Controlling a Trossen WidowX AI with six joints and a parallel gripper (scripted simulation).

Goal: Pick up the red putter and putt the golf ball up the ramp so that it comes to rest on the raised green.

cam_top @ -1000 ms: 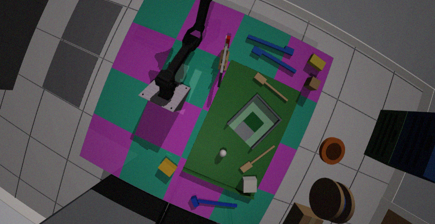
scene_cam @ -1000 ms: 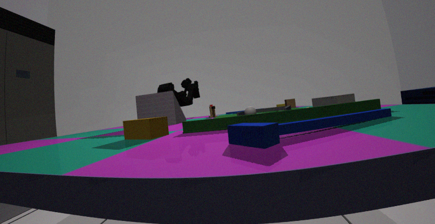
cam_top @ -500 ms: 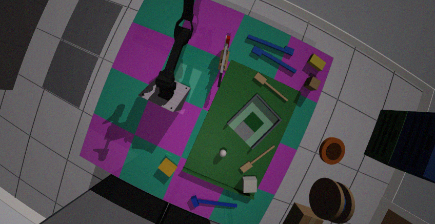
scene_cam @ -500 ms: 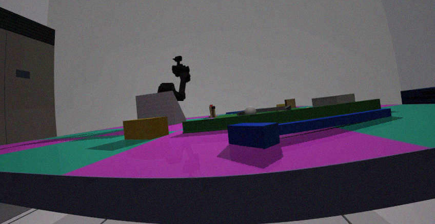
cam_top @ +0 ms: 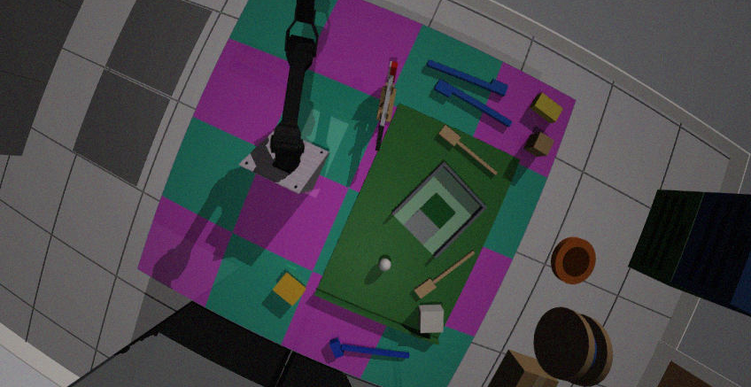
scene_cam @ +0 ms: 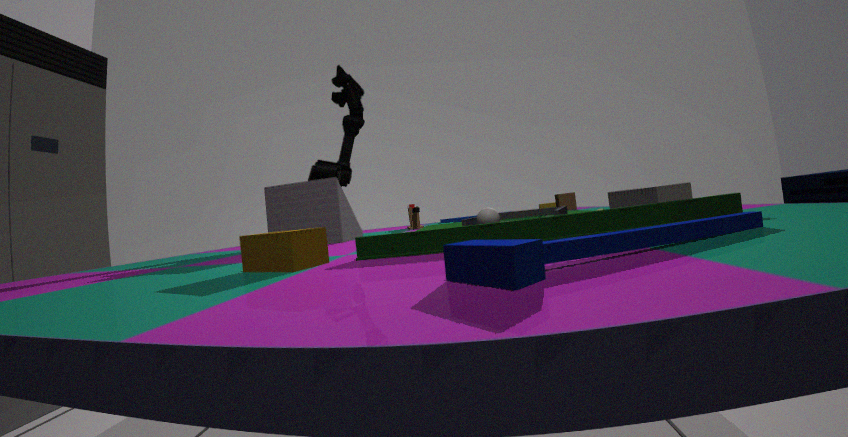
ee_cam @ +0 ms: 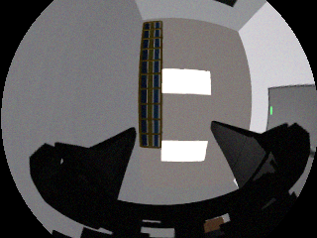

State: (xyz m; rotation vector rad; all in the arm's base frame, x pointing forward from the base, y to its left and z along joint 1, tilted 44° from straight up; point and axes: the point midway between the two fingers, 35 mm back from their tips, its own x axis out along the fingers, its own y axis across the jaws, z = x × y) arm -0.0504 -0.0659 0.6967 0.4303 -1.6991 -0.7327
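Right now my gripper tip is 63 cm above the red putter, 25 cm short of it and 14 cm to the left of it. The rest, counted from my gripper tip: brown block (80 cm ahead, 65 cm below, 3 cm to the right); white golf ball (66 cm below, 63 cm to the right, 47 cm ahead).
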